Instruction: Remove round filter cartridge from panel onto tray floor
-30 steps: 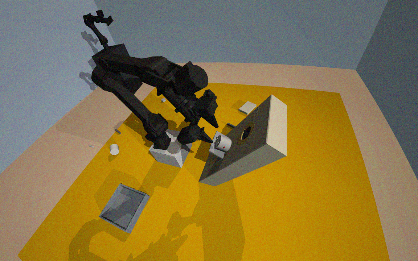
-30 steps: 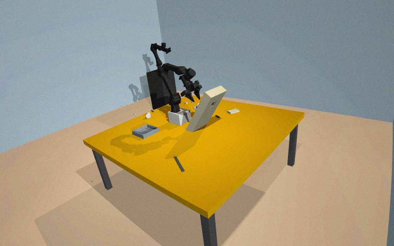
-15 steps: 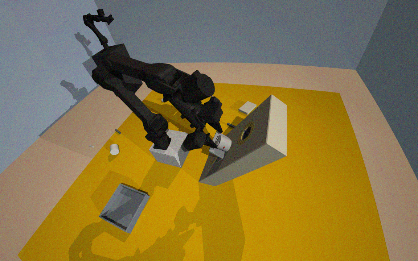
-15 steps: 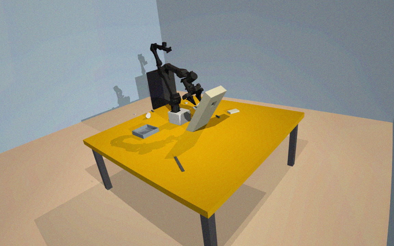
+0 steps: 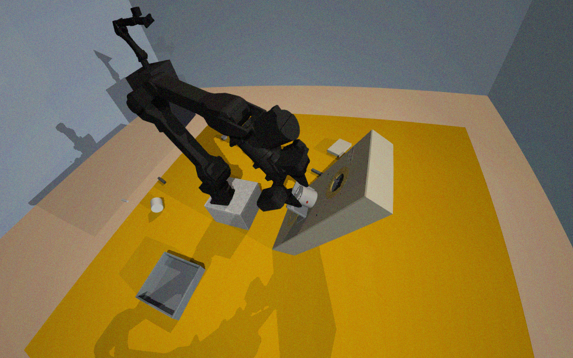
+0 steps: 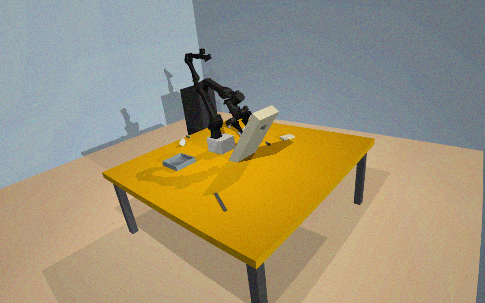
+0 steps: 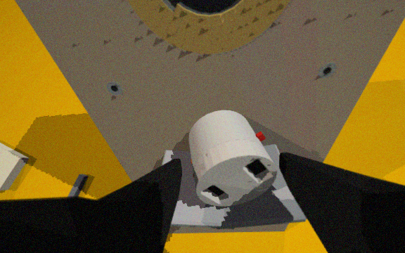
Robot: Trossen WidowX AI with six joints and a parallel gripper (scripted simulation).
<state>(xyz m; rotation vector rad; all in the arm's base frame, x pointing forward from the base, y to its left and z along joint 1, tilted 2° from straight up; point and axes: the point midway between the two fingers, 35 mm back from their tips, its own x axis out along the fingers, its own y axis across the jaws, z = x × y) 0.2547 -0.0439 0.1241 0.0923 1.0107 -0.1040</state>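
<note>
Now: gripper tip right at the round grey filter cartridge. Also, from my gripper tip: tray (38 cm behind, 23 cm to the right, 17 cm below); then flat white pad (40 cm to the left, 18 cm below, 8 cm ahead); then beige service panel (5 cm ahead, 2 cm below).
</note>
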